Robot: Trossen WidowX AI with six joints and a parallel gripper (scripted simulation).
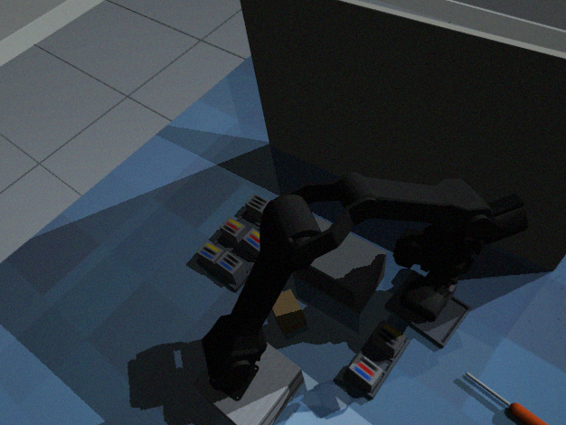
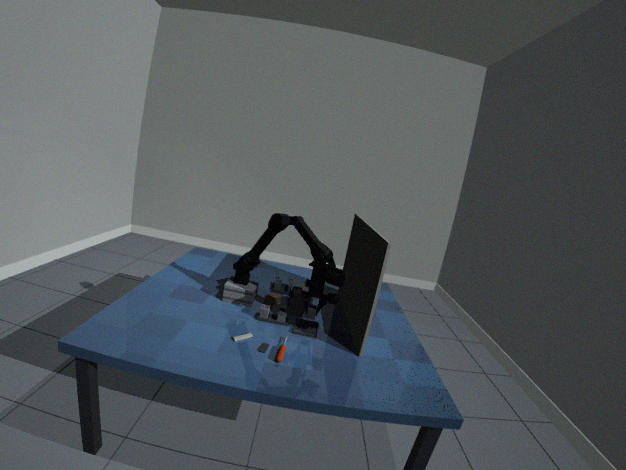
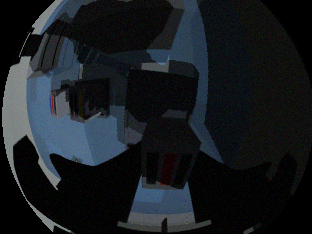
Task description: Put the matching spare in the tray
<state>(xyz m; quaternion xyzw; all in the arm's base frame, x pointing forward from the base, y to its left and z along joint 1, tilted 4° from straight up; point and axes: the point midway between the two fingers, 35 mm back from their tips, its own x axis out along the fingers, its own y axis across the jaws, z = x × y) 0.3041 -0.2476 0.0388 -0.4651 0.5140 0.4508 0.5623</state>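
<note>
The dark flat tray is 1 cm behind my gripper tip, 1 cm to the left of it and 7 cm below it. Also, from my gripper tip: rack (14 cm behind, 5 cm to the left, 6 cm below); then grey mounted unit (2 cm behind, 20 cm to the left, 2 cm below); then cardboard box (14 cm behind, 24 cm to the left, 6 cm below).
</note>
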